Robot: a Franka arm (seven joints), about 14 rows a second.
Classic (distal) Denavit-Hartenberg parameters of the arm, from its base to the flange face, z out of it. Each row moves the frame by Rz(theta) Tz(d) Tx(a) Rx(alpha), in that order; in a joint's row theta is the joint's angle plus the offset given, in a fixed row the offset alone. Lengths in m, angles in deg.
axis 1: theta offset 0  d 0.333  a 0  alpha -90
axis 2: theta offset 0  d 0  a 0  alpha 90
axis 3: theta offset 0  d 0.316  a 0.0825  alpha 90
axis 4: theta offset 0  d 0  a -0.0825  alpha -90
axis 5: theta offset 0  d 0.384  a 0  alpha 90
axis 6: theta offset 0  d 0  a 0.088  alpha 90
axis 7: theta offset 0  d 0.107  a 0  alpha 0
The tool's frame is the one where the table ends.
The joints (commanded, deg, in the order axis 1, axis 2, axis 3, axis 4, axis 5, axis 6, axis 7), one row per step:
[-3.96 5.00 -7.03 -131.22 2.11 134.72 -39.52]
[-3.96 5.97 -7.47 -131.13 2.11 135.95 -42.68]
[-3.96 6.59 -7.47 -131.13 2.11 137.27 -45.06]
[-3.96 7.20 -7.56 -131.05 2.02 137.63 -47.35]
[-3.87 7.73 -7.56 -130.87 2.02 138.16 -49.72]
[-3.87 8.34 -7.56 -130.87 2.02 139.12 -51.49]
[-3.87 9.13 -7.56 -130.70 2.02 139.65 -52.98]
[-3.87 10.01 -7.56 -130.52 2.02 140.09 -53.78]
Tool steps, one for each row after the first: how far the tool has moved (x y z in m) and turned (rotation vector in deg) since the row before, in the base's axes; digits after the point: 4 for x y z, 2 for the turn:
[0.0016 -0.0045 -0.0062 -0.20 -0.37 2.71]
[0.0021 -0.0006 -0.0036 -0.23 -0.70 2.37]
[0.0006 -0.0010 -0.0044 -0.11 0.17 2.27]
[0.0018 0.0004 -0.0028 -0.10 -0.18 2.46]
[0.0013 -0.0004 -0.0041 -0.17 -0.34 1.77]
[0.0014 -0.0004 -0.0052 -0.10 0.10 1.49]
[0.0011 -0.0003 -0.0062 -0.07 0.27 0.80]

